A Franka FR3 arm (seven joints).
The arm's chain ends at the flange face. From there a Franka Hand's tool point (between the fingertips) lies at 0.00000 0.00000 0.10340 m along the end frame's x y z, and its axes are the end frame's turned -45 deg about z.
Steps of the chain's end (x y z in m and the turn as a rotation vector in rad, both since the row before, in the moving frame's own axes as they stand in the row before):
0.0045 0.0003 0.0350 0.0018 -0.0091 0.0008
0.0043 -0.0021 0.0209 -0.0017 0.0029 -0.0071
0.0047 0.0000 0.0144 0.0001 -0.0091 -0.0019
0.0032 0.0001 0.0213 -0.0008 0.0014 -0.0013
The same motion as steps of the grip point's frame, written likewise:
0.0024 0.0026 0.0350 0.0077 -0.0052 0.0008
0.0046 0.0019 0.0209 -0.0033 0.0008 -0.0071
0.0027 0.0027 0.0144 0.0065 -0.0064 -0.0019
0.0022 0.0025 0.0213 -0.0016 0.0004 -0.0013

